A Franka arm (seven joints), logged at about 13 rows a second.
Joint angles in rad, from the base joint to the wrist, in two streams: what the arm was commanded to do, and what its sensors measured. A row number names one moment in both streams.
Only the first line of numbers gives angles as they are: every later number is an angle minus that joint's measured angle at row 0.
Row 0, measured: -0.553, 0.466, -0.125, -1.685, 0.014, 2.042, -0.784
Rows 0 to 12, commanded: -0.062, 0.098, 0.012, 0.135, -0.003, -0.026, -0.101; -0.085, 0.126, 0.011, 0.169, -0.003, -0.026, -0.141; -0.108, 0.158, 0.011, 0.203, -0.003, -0.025, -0.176; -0.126, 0.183, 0.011, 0.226, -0.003, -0.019, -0.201; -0.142, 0.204, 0.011, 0.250, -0.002, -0.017, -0.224; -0.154, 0.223, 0.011, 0.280, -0.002, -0.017, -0.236; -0.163, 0.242, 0.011, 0.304, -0.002, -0.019, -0.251; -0.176, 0.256, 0.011, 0.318, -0.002, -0.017, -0.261; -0.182, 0.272, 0.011, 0.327, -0.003, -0.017, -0.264; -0.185, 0.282, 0.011, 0.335, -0.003, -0.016, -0.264; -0.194, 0.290, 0.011, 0.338, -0.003, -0.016, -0.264; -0.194, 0.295, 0.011, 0.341, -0.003, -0.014, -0.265; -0.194, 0.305, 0.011, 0.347, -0.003, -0.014, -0.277
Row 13, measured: -0.178, 0.276, -0.001, 0.299, -0.001, 0.001, -0.248
